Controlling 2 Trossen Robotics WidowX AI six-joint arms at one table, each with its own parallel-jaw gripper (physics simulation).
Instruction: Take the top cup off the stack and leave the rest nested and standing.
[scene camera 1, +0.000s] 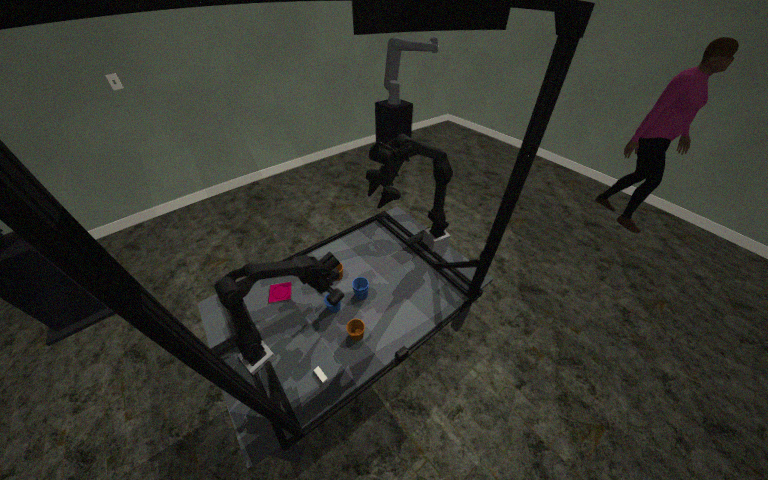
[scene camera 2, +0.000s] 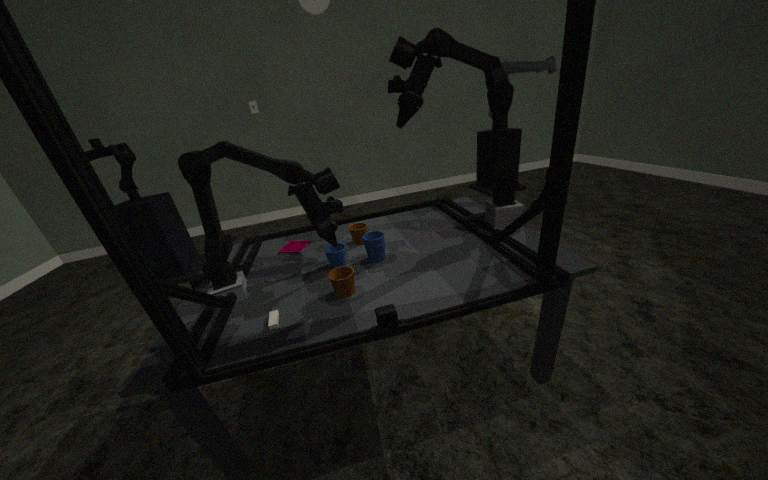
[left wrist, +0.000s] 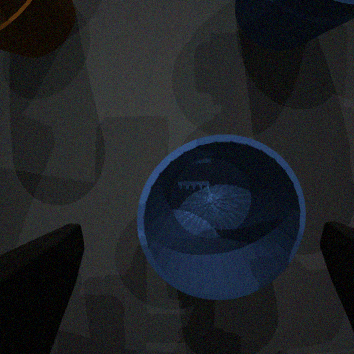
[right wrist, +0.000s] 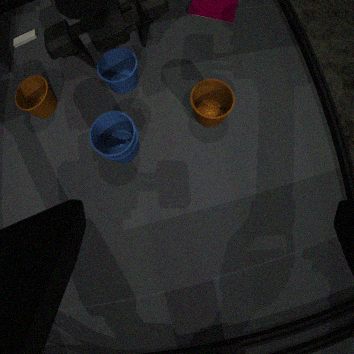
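Where they show: left gripper, fingertip midpoint: (scene camera 1: 330, 295) (scene camera 2: 332, 241) (left wrist: 205, 237) (right wrist: 118, 55); right gripper, fingertip midpoint: (scene camera 1: 373, 202) (scene camera 2: 398, 127) (right wrist: 215, 214); left arm's base, link origin: (scene camera 1: 255, 354) (scene camera 2: 225, 282); right arm's base, link origin: (scene camera 1: 437, 232) (scene camera 2: 503, 202).
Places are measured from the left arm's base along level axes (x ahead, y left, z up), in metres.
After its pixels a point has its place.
Note:
A single blue cup (scene camera 1: 332, 308) @(z 0.004, x 0.331, y -0.078 m) (scene camera 2: 335, 255) @(z 0.014, x 0.346, y -0.090 m) (left wrist: 221, 246) @(z -0.024, x 0.329, y -0.061 m) (right wrist: 117, 70) @(z -0.037, x 0.331, y -0.058 m) stands upright on the table. My left gripper (scene camera 1: 334, 292) @(z 0.046, x 0.356, y -0.046 m) (scene camera 2: 329, 236) @(z 0.046, x 0.356, y -0.046 m) (left wrist: 205, 237) @(z 0.046, x 0.356, y -0.046 m) hangs just above it, open, with a finger on either side and clear of the rim. The blue stack (scene camera 1: 360, 288) @(z -0.016, x 0.493, y -0.088 m) (scene camera 2: 374, 246) (right wrist: 114, 138) @(z -0.016, x 0.470, y -0.109 m) stands upright nearby, nested, and shows a double rim in the right wrist view. My right gripper (scene camera 1: 382, 190) @(z 0.364, x 0.648, y -0.046 m) (scene camera 2: 404, 116) @(z 0.364, x 0.648, y -0.046 m) (right wrist: 215, 214) @(z 0.364, x 0.648, y -0.046 m) is open and empty, high above the table's far side.
One orange cup (scene camera 1: 354, 329) @(z -0.038, x 0.335, y -0.200 m) (scene camera 2: 342, 280) @(z 0.021, x 0.319, y -0.257 m) (right wrist: 35, 95) @(z -0.029, x 0.303, y -0.233 m) stands toward the front edge and another orange cup (scene camera 2: 357, 232) @(z 0.014, x 0.470, y 0.034 m) (right wrist: 212, 102) @(z -0.039, x 0.471, y 0.080 m) behind the blue ones. A pink square (scene camera 1: 280, 291) @(z -0.034, x 0.244, y 0.199 m) (scene camera 2: 294, 246) @(z -0.034, x 0.240, y 0.195 m) (right wrist: 214, 8) @(z -0.034, x 0.265, y 0.187 m) and a small white block (scene camera 1: 320, 374) @(z -0.031, x 0.121, y -0.233 m) (scene camera 2: 273, 318) @(z -0.030, x 0.123, y -0.236 m) (right wrist: 24, 38) @(z -0.030, x 0.130, y -0.231 m) lie on the table. A black frame rims the table.

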